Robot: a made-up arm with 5 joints.
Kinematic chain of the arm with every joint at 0, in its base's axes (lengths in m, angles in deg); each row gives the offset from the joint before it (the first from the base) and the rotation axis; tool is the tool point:
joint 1: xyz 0 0 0.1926 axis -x
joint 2: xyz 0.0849 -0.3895 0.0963 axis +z
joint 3: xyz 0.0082 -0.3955 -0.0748 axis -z
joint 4: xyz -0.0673 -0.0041 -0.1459 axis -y
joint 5: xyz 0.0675 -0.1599 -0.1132 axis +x
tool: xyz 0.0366 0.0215 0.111
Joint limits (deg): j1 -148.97..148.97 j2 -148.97..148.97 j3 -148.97..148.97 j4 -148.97..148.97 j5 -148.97..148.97
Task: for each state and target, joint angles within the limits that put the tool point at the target. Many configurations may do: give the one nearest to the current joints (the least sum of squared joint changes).
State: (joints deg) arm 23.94 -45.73 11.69 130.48 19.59
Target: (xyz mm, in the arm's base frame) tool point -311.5 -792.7 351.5
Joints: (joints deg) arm 14.35 -28.93 7.19 128.80 19.02
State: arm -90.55 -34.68 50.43 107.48 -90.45
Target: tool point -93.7 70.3 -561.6
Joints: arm -97.15 -19.53 57.48 120.42 -80.51
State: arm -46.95 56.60 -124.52 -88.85 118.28
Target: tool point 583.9 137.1 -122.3
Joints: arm -66.80 65.92 -126.64 -81.18 119.28
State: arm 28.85 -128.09 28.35 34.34 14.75
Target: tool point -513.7 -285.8 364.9
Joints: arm 43.95 -94.59 13.44 33.24 32.94
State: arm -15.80 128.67 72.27 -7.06 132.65
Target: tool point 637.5 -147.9 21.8
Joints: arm 9.02 136.82 69.23 28.48 111.17
